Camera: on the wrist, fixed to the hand. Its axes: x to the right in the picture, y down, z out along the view.
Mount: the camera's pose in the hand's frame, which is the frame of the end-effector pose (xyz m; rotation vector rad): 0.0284 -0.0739 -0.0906 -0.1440 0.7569 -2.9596
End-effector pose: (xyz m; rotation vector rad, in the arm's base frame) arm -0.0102 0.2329 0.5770 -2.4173 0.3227 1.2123
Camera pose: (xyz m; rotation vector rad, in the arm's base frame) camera 0.0990 0.2561 0.6218 -0.6849 -2.0721 -1.0099
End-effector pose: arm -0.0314 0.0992 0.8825 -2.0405 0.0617 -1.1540
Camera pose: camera -0.1055 0.0853 0.9763 -0.0910 1.6133 1.4510
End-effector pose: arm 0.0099 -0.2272 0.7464 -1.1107 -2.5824 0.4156
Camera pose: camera -0.0224 -0.2419 0.8614 2.0979 -0.9868 -0.7156
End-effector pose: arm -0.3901 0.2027 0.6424 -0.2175 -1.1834 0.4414
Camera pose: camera -0.2813 0.1550 0.6617 1.1343 0.1735 -2.1034
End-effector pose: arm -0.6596 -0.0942 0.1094 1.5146 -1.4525 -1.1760
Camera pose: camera -0.5511 -0.1227 0.0659 -1.8023 -1.7749 0.6723
